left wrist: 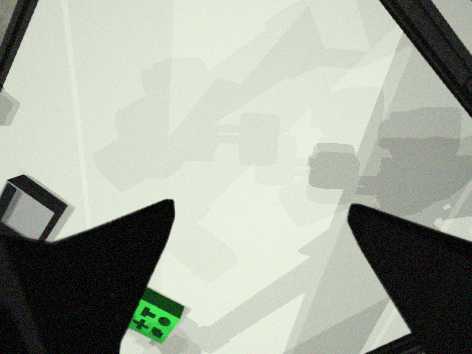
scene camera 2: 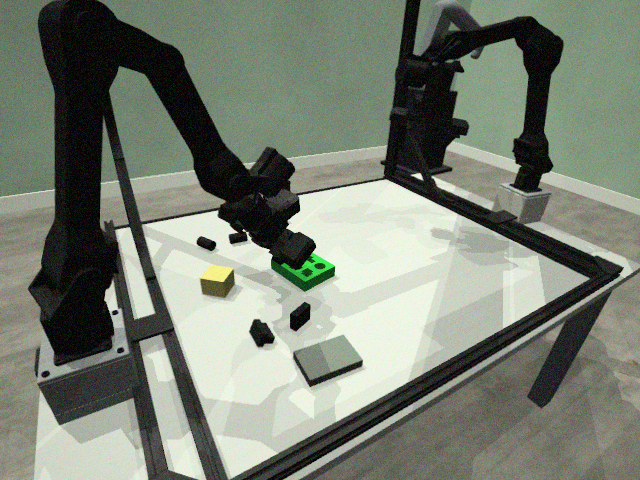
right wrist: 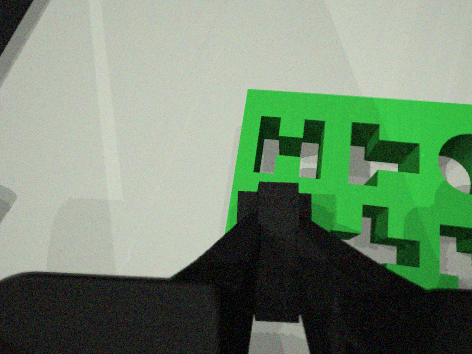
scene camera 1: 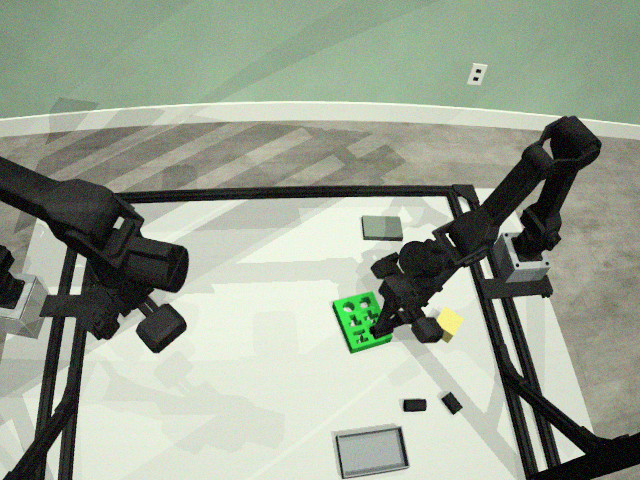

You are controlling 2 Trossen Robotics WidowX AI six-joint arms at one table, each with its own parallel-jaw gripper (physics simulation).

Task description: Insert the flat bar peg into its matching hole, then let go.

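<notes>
My right gripper (scene camera 1: pixel 376 330) (right wrist: pixel 274 227) is shut on the dark flat bar peg (right wrist: pixel 278 260), which stands between its fingertips. Peg and fingertips are over the edge area of the green hole block (scene camera 1: pixel 347 330) (scene camera 2: pixel 305 283) (left wrist: pixel 162 300) (right wrist: pixel 340 110), beside its H-shaped hole in the right wrist view. They cover the bar hole, so how deep the peg sits cannot be told. The wrist hides these fingertips in scene camera 2. My left gripper (left wrist: pixel 260 209) is open and empty, high above the table, away from the block.
A yellow cube (scene camera 1: pixel 448 322) (scene camera 2: pixel 217 281) stands near the right arm. Dark pegs (scene camera 1: pixel 414 405) (scene camera 1: pixel 451 403) (scene camera 2: pixel 261 333) (scene camera 2: pixel 299 316) lie or stand around. A grey-green slab (scene camera 1: pixel 382 228) (scene camera 2: pixel 328 359) and a shallow grey tray (scene camera 1: pixel 374 472) (left wrist: pixel 45 192) flank the block at a distance.
</notes>
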